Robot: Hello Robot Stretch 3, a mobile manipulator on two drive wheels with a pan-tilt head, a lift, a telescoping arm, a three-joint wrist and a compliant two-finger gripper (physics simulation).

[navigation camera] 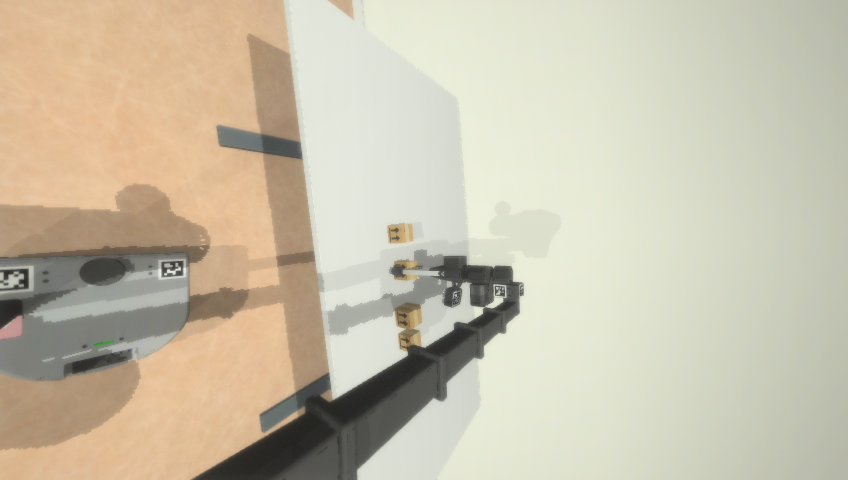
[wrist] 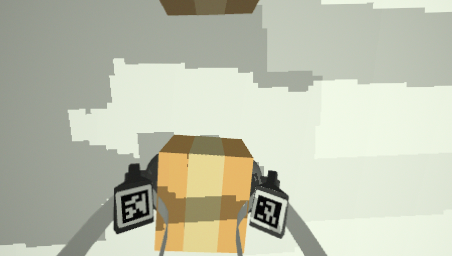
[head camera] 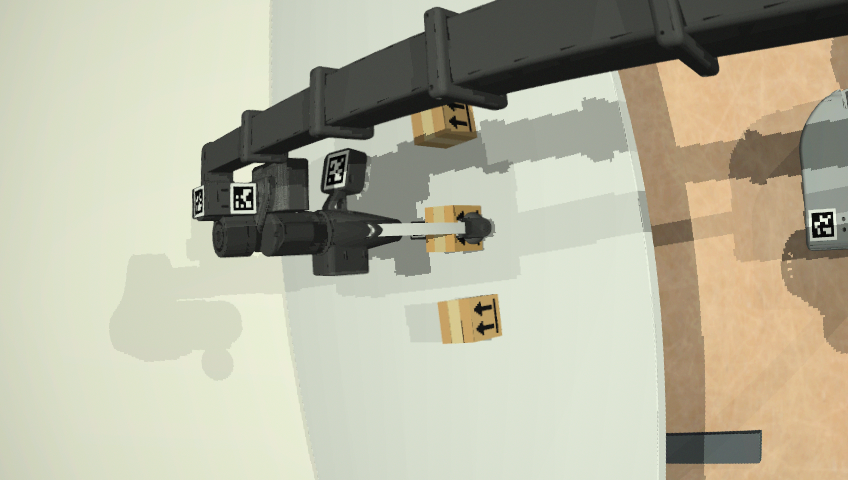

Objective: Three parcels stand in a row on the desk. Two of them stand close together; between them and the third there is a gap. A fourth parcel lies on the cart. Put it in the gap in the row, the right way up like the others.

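Places are measured from the robot's base along level axes (x right, y down, z ahead), in centimetres.
Pixels of known places: gripper, between the fingertips: (navigation camera: 399,269) (wrist: 204,172) (head camera: 467,228); robot's base, origin of its link: (navigation camera: 103,270).
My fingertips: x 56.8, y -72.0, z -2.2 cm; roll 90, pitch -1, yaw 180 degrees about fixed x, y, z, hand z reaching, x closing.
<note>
For each thing: its top centre in the pictures, then the offset to it from my fingertips. Level surfaces: height alone.
- tan parcel, centre of its top: (wrist: 203,205) (head camera: 439,229) (navigation camera: 412,270) dx -0.1, dy -5.2, dz +0.0 cm
- single parcel, centre of its top: (head camera: 455,322) (navigation camera: 407,233) dx -2.2, dy -5.4, dz +11.4 cm
- close pair, centre of its top: (head camera: 426,118) (navigation camera: 415,317) dx +0.5, dy -5.8, dz -14.2 cm
- desk, height of its surface: dy +0.0 cm
My gripper (head camera: 449,229) (navigation camera: 408,271) (wrist: 204,172) is shut on a tan parcel (head camera: 439,243) (navigation camera: 409,263) (wrist: 204,180) with a light tape stripe. The parcel is upright, its visible arrow parts pointing like its neighbours' arrows. It is between the single parcel (head camera: 470,319) (navigation camera: 399,233) and the nearer one of the close pair (head camera: 443,127) (navigation camera: 408,315) (wrist: 210,6), apart from both. The pair's other parcel (navigation camera: 408,339) shows in the navigation view. A fingertip covers part of the held parcel's arrow face. I cannot tell whether its underside touches the desk (head camera: 535,380) (navigation camera: 368,148).
The telescoping arm (head camera: 380,89) (navigation camera: 386,392) reaches over the desk beside the close pair and hides part of that side in the head view. My base (head camera: 827,196) (navigation camera: 119,303) stands on the floor off the desk's edge. The cart does not show.
</note>
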